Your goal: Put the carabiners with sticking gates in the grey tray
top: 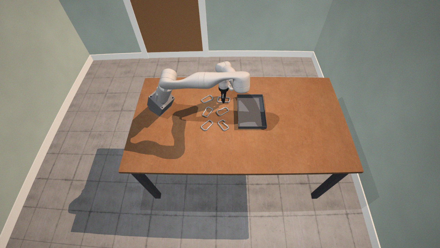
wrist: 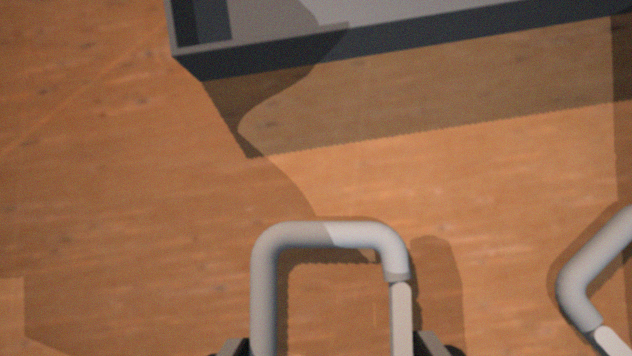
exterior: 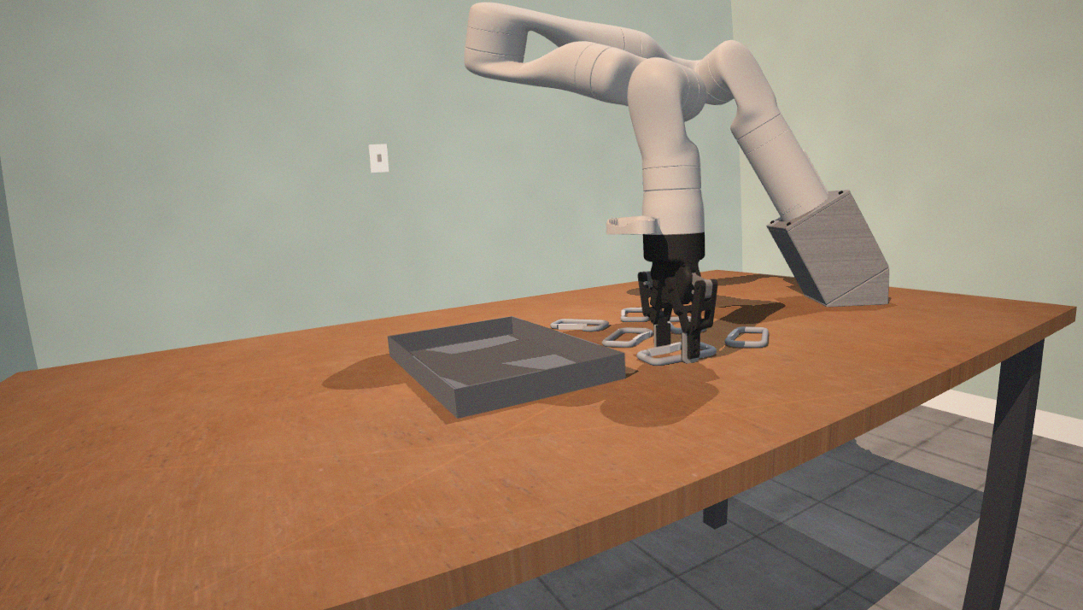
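My hand is 20 mm to the left of the carabiner gate and 10 mm above it. The rest, counted from my hand: grey tray 180 mm ahead, 150 mm to the right, 10 mm below.
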